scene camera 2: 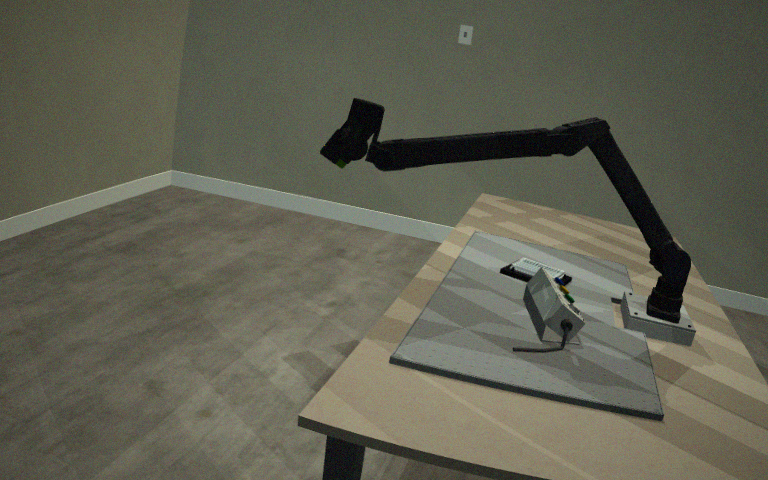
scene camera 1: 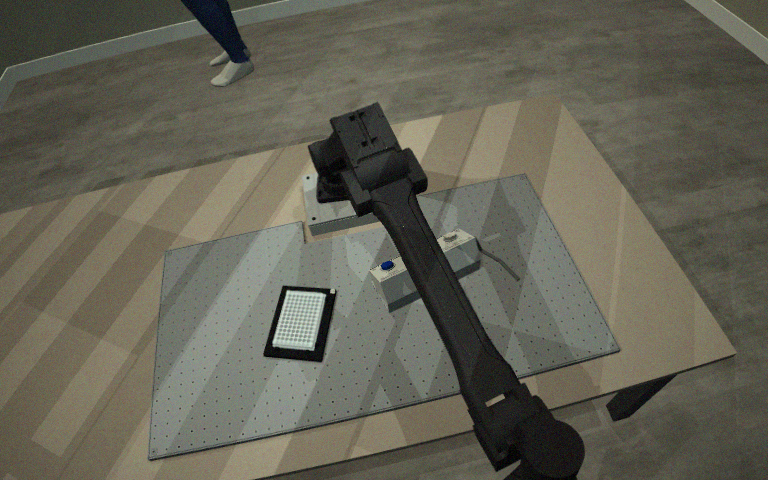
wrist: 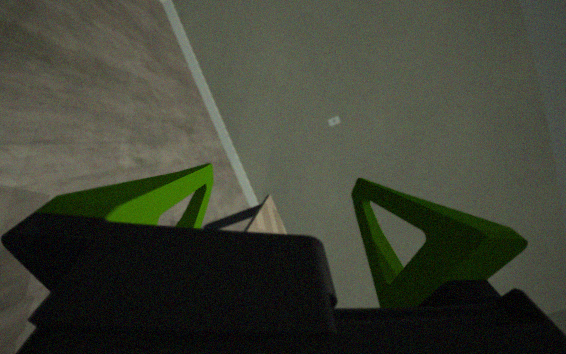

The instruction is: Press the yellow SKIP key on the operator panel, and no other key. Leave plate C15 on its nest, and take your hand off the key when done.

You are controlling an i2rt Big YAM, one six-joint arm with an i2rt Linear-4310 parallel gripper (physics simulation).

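Seen in the pictures: gripper, between the fingertips: [wrist: 286,179]; arm's base, origin of its link: [scene camera 2: 662,311] [scene camera 1: 341,188].
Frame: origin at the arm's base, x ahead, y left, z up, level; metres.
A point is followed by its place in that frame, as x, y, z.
Note:
The operator panel [scene camera 1: 403,288] @[0.321, 0.127, 0.024] [scene camera 2: 540,305] @[0.285, 0.221, 0.017] is a grey box with a sloped top on the perforated plate. Its yellow key [scene camera 2: 564,288] @[0.249, 0.152, 0.043] shows between a blue key [scene camera 1: 386,264] @[0.270, 0.097, 0.042] [scene camera 2: 559,281] @[0.268, 0.110, 0.042] and a green key [scene camera 2: 569,297] @[0.230, 0.201, 0.043]; in scene camera 1 the arm hides the yellow key. White plate C15 [scene camera 1: 300,318] @[0.351, -0.089, -0.004] [scene camera 2: 532,268] @[0.361, -0.069, -0.002] sits on its black nest [scene camera 1: 325,339] @[0.396, -0.039, -0.018] [scene camera 2: 511,275] @[0.407, -0.041, -0.025]. My gripper [wrist: 286,179] @[0.831, 0.110, 0.267] is open and empty, with its green fingers wide apart. In scene camera 2 the gripper is high up, out beyond the table's edge and far from the panel, with a bit of green showing.
The arm [scene camera 1: 433,271] @[0.488, 0.168, 0.330] [scene camera 2: 475,151] @[0.489, 0.197, 0.292] reaches over the panel from its grey base [scene camera 1: 339,217] @[0.095, -0.006, 0.001] [scene camera 2: 656,333] @[0.007, 0.082, -0.027]. A cable [scene camera 1: 501,263] @[0.254, 0.345, -0.023] [scene camera 2: 538,349] @[0.253, 0.350, -0.022] leaves the panel's end. The perforated plate [scene camera 1: 226,396] @[0.496, -0.237, -0.029] [scene camera 2: 453,345] @[0.402, 0.422, -0.029] lies on the wooden table [scene camera 1: 640,271] @[0.301, 0.649, -0.042] [scene camera 2: 430,401] @[0.371, 0.612, -0.042]. A person's legs [scene camera 1: 223,28] show beyond the table.

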